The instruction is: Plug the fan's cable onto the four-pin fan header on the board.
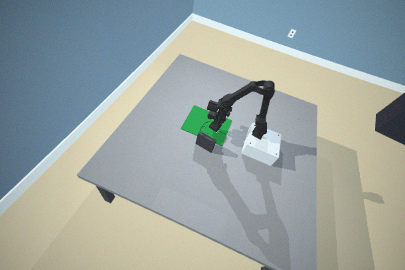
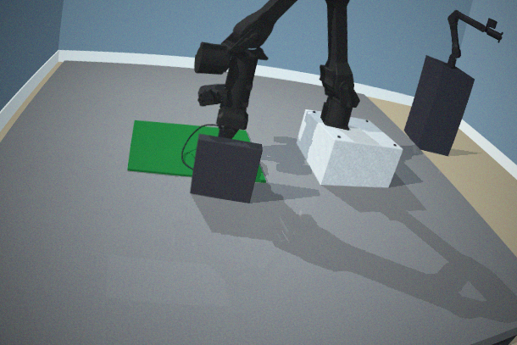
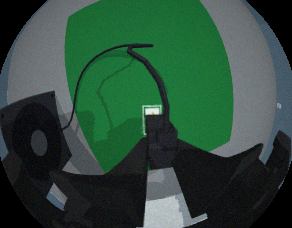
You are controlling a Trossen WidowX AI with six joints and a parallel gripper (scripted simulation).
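Now: the white four-pin header 10 mm ahead of my gripper tip and 40 mm below it. Also, from my gripper tip: green board: 80 mm ahead, 10 mm to the right, 60 mm below; then dark plug: 10 mm ahead, 10 mm above; then dark square fan: 150 mm to the left, 20 mm above.
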